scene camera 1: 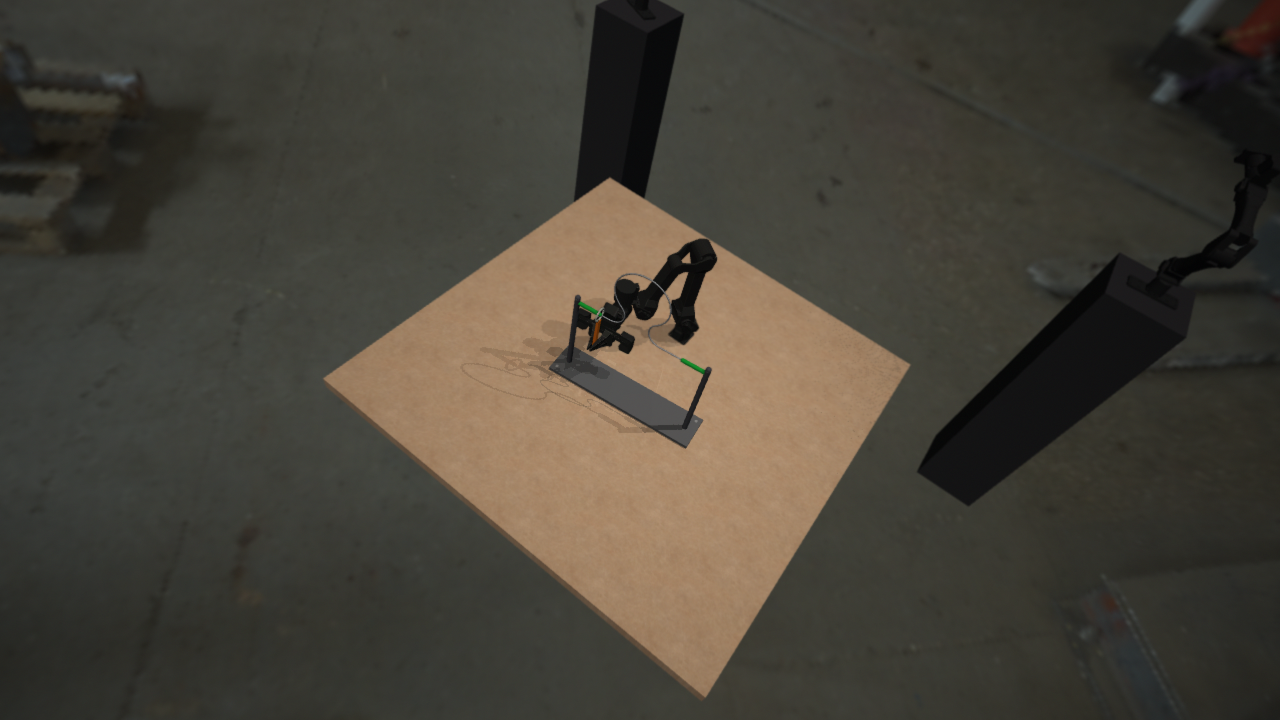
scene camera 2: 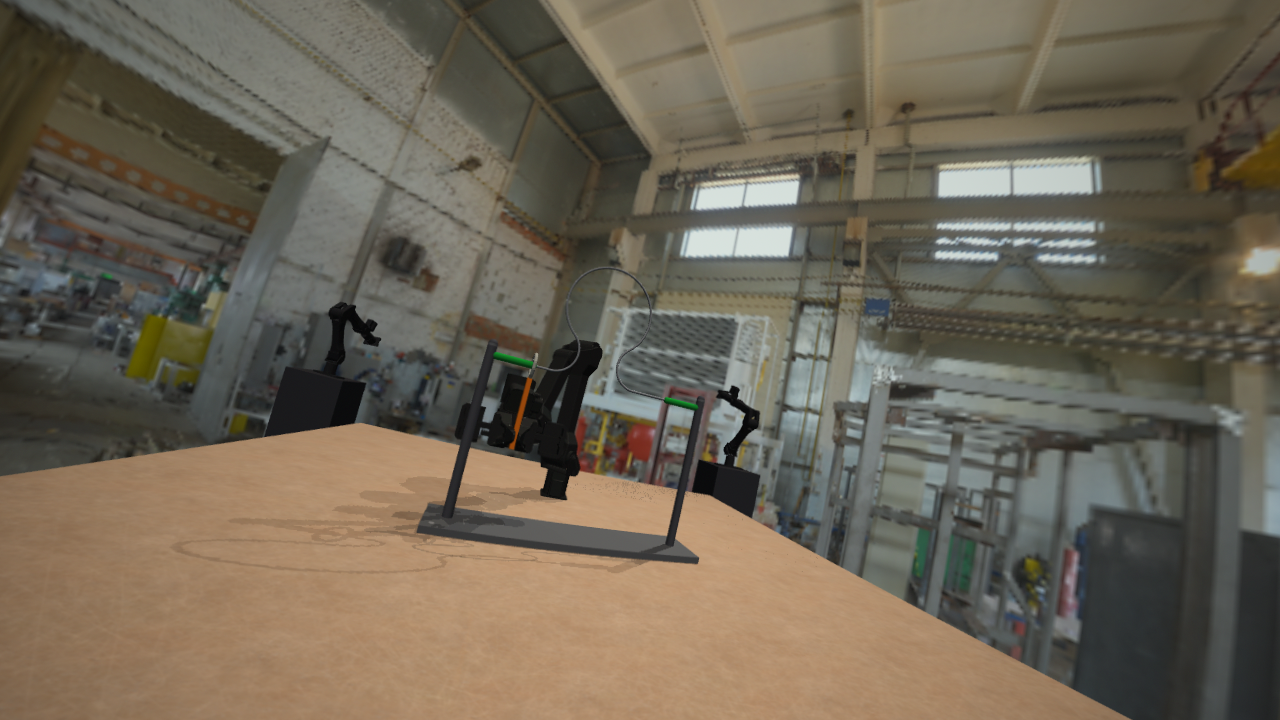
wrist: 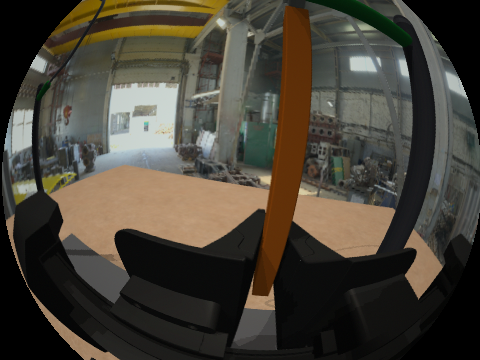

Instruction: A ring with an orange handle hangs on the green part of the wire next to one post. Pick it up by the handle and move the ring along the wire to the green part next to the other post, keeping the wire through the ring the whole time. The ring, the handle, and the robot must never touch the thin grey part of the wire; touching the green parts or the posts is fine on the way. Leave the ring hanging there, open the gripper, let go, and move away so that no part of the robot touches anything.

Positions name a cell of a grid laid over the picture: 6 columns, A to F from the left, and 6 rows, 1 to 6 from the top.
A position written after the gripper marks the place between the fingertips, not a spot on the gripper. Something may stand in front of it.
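Observation:
A ring is carried by the gripper (scene camera 2: C4). Scene camera 1 has a view of the gripper (scene camera 1: C3) too, and so does the wrist camera, with the gripper (wrist: D4) visible there.

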